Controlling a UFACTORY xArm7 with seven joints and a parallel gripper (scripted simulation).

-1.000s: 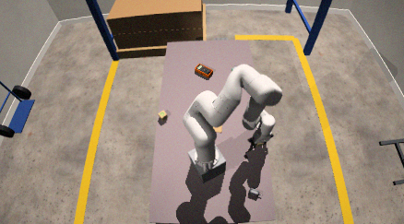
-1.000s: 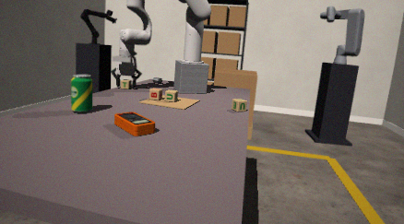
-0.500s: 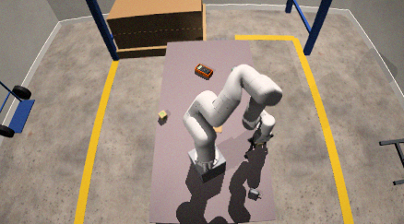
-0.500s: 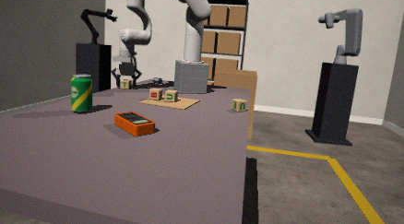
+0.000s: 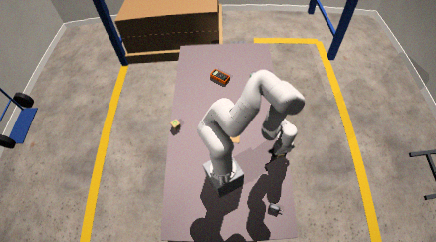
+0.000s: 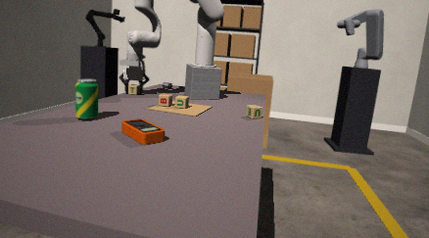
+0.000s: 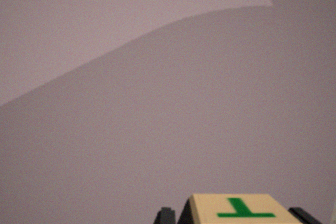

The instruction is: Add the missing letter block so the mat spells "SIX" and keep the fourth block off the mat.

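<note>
Right now my hand is 220 mm short of the tan mat, 300 mm to the right of it and 20 mm above it. Round my hand: orange device 610 mm ahead, 290 mm to the left; small object 310 mm behind, 70 mm to the left.
</note>
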